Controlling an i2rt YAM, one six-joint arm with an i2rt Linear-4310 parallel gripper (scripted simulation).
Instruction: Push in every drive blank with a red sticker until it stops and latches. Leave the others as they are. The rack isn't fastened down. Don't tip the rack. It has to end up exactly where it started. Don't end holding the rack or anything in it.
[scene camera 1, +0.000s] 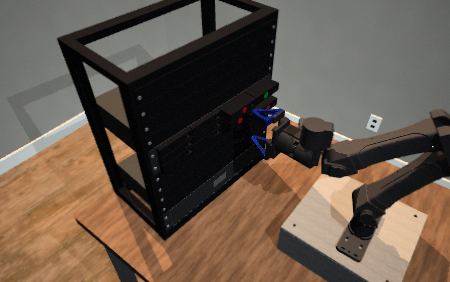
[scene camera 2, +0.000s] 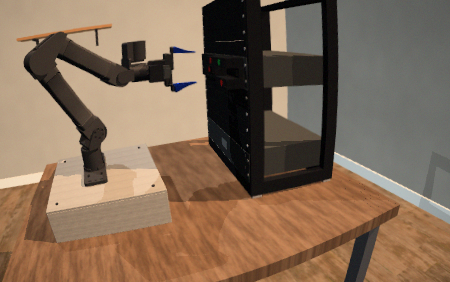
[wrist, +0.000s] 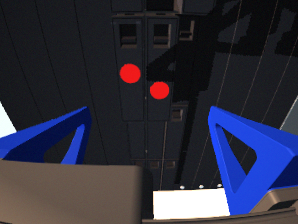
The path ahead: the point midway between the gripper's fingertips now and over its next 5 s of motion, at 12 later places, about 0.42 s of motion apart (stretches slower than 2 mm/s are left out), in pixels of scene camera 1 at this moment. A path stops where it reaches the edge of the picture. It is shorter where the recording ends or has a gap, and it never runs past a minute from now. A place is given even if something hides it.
My gripper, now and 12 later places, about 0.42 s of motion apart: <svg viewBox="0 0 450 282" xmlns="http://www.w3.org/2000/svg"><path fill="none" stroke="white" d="M252 123L259 118L271 109L277 105L276 106L273 111L266 120L262 129L262 129L252 125L246 121L245 120L245 118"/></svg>
